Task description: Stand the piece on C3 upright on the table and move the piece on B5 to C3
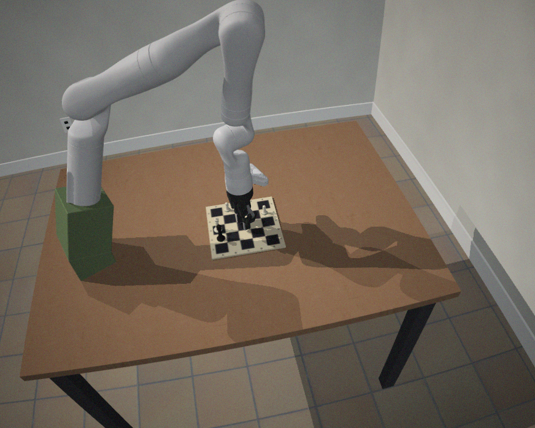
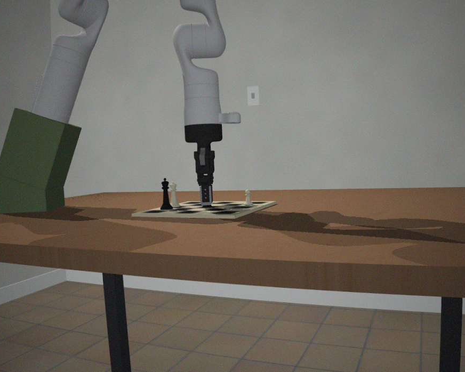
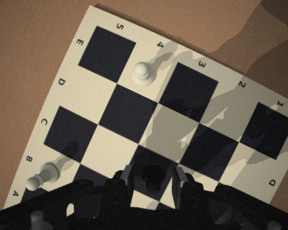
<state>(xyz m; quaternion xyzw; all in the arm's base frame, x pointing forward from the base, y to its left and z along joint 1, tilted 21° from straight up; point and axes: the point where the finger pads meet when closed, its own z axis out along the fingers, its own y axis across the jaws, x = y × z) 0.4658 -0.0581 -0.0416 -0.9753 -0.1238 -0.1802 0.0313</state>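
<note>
Right now the black pawn is 1 cm below my hand. From my hand the other things lie so: tall white piece (8 cm behind, 1 cm to the left); chessboard (3 cm below); black king (8 cm behind, 2 cm to the right, 1 cm above).
</note>
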